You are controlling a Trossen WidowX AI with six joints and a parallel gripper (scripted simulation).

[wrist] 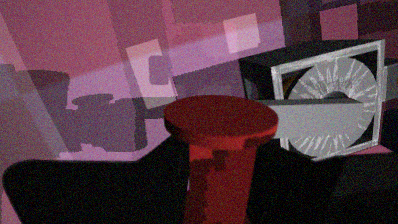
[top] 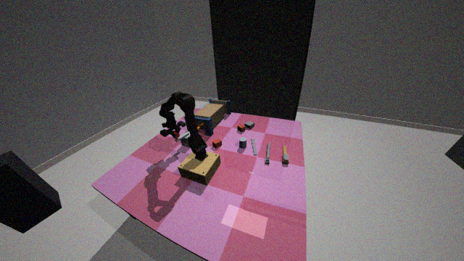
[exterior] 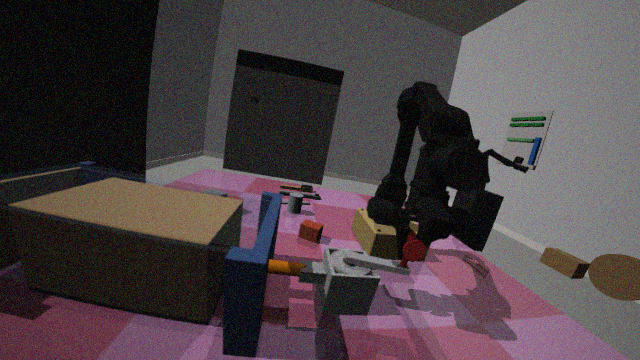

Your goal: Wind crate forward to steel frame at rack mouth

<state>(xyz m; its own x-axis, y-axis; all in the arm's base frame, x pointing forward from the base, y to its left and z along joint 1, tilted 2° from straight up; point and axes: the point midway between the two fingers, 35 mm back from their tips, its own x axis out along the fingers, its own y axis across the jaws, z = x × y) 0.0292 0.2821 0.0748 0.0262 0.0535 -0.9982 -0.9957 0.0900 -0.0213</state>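
Now: gripper tip 40 mm short of the red-knobbed winch handle and 10 mm above it. Round my gripper tip: blue steel frame: 260 mm ahead, 20 mm to the left, 10 mm below; then red knob: 20 mm above; then grey hand winch: 90 mm below, 90 mm ahead, 20 mm to the right.
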